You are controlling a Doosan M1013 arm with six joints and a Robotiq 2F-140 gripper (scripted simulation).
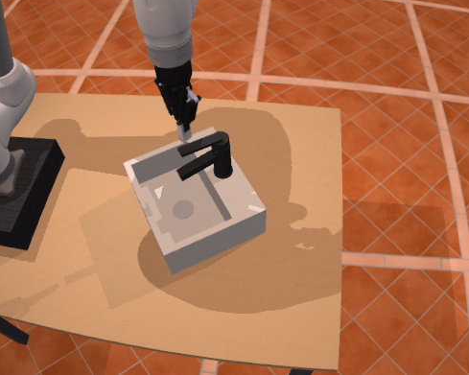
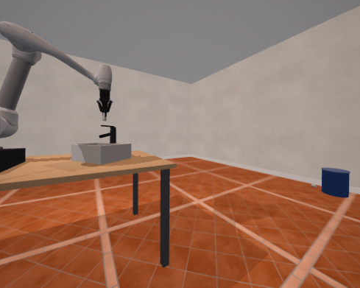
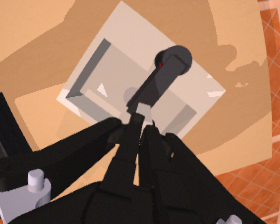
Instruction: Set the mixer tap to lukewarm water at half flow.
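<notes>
My gripper is now 7 cm above the lever, 3 cm short of it and 1 cm to the right of it. Round my hand: black mixer tap: 12 cm below, 6 cm ahead, 2 cm to the left; then grey sink basin: 31 cm below, 3 cm behind, 1 cm to the right.
</notes>
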